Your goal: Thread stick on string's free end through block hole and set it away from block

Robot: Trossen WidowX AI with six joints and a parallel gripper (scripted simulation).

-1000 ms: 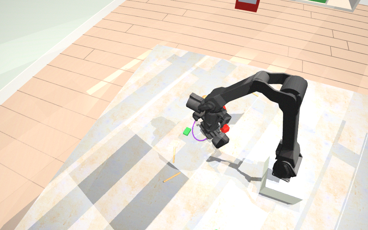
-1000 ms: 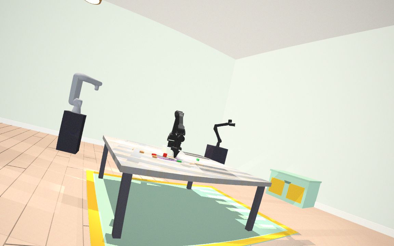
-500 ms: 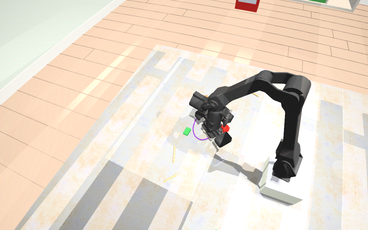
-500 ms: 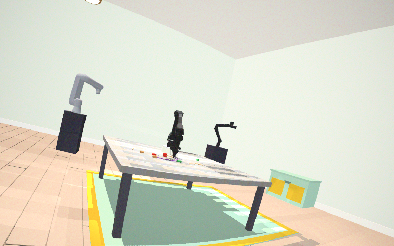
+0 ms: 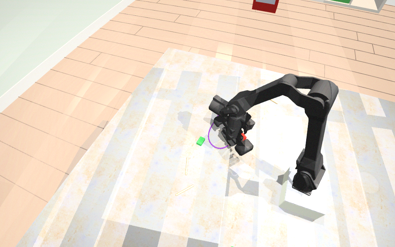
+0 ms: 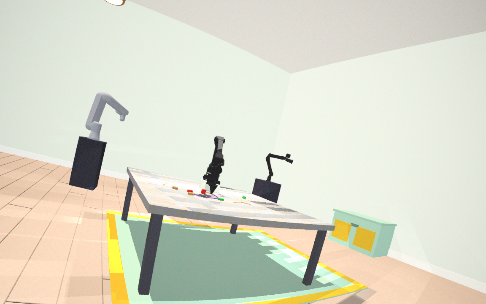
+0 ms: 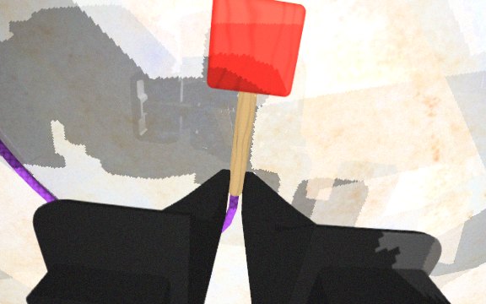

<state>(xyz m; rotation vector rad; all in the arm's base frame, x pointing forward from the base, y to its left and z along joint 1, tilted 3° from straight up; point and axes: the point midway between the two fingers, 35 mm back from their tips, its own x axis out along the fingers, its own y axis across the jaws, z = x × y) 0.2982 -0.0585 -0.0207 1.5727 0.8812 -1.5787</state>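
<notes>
Now: the red wooden block 30 mm behind my gripper tip and 50 mm to the right of it. The rest, counted from my gripper tip: flat red block: 30 mm ahead, 160 mm to the right, 10 mm below; green block: 120 mm ahead, 40 mm to the left, 10 mm below; thin wooden stick: 10 mm behind, 10 mm to the right.
</notes>
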